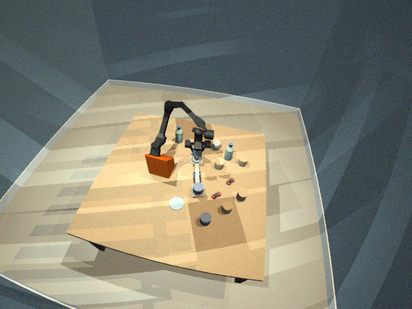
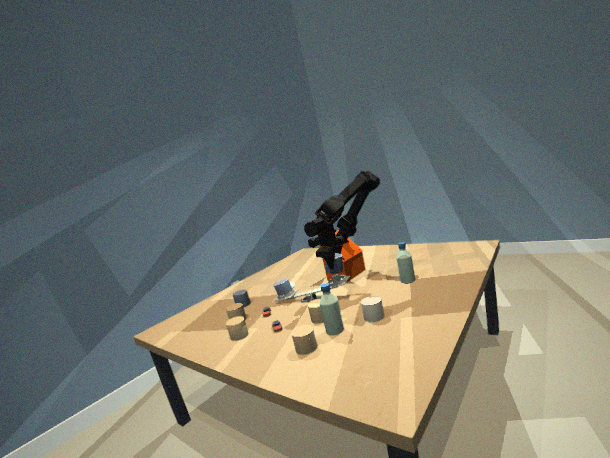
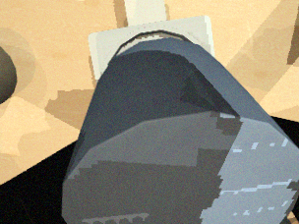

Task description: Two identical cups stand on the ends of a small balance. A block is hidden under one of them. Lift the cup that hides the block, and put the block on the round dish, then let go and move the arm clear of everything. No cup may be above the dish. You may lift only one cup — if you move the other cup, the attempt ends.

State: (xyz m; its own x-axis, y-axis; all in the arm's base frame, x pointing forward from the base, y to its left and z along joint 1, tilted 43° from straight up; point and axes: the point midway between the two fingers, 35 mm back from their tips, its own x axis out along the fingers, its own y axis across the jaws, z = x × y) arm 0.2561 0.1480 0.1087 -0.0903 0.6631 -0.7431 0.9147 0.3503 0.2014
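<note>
My gripper tip is 10 mm to the left of the grey block and 60 mm above it. The rest, counted from my gripper tip: pale cylinder: 70 mm ahead, 220 mm to the left, 110 mm below; pale beam: 50 mm ahead, 120 mm to the right, 110 mm below; pale round dish: 380 mm to the right, 140 mm below.
</note>
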